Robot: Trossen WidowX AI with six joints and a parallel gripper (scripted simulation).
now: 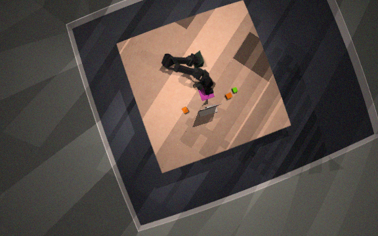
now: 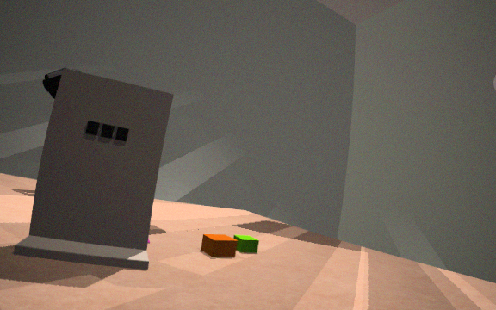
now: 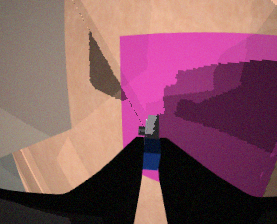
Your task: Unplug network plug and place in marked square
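Now: gripper tip 1 cm past the magenta marked square and 4 cm above it. The rest, counted from my gripper tip: grey upright panel 14 cm ahead, 5 cm to the right, 8 cm above; green block 7 cm ahead, 25 cm to the left, 2 cm below; blue network plug right at my gripper tip.
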